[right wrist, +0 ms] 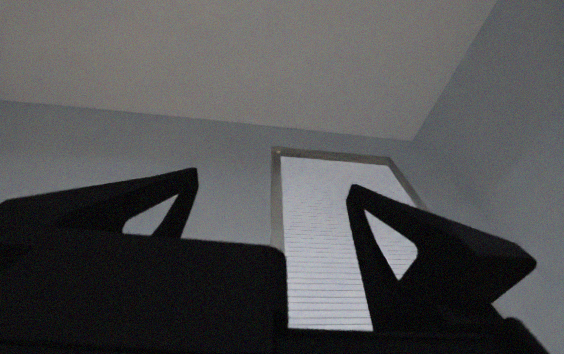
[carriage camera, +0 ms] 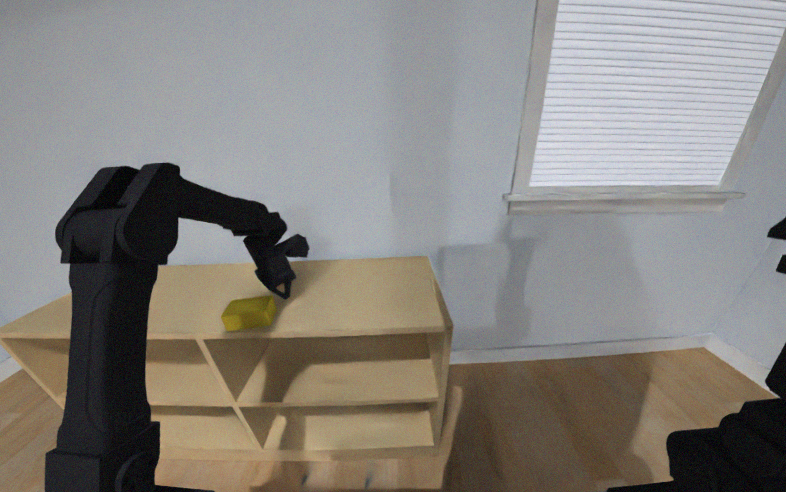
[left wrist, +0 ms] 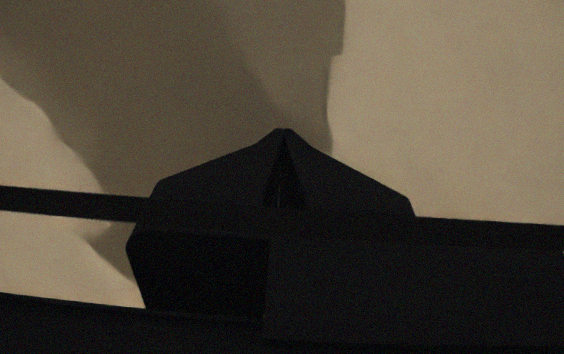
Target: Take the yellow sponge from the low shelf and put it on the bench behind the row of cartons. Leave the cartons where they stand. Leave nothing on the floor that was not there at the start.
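Frame: origin at the left arm's base, x back, y right, z up, level; metres.
Where they show: left gripper, fingertip midpoint: (carriage camera: 287, 297) (left wrist: 282, 143); right gripper, fingertip midpoint: (right wrist: 275, 184).
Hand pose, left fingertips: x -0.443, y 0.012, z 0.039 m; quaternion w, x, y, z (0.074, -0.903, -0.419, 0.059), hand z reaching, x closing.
Each offset is from my left fingertips to the top centre of the thing. Level surfaces: height alone.
The yellow sponge {dz +0.044, dx +0.090, dy -0.050 m} (carriage camera: 248, 313) lies on top of the low wooden shelf {dz -0.001 m} (carriage camera: 371, 295), near its front edge, in the carriage camera. My left gripper (carriage camera: 284, 295) (left wrist: 282, 143) is shut with nothing between its fingers. Its tips are just to the right of the sponge and a little farther back, apart from it, over the shelf's top. The sponge does not show in the left wrist view. My right gripper (right wrist: 275, 184) is open and empty, pointing up towards the wall and window. The bench and the cartons do not show in these views.
The shelf's front has open compartments with a divider {dz -0.020, dx -0.045, dy -0.175 m} (carriage camera: 220, 371) and a middle board {dz -0.266 m} (carriage camera: 342, 400). A grey-blue wall (carriage camera: 348, 145) stands behind it, with a window (carriage camera: 649, 104) (right wrist: 320, 240) at the right. Wooden floor {dz -0.610 m} (carriage camera: 545, 417) lies right of the shelf.
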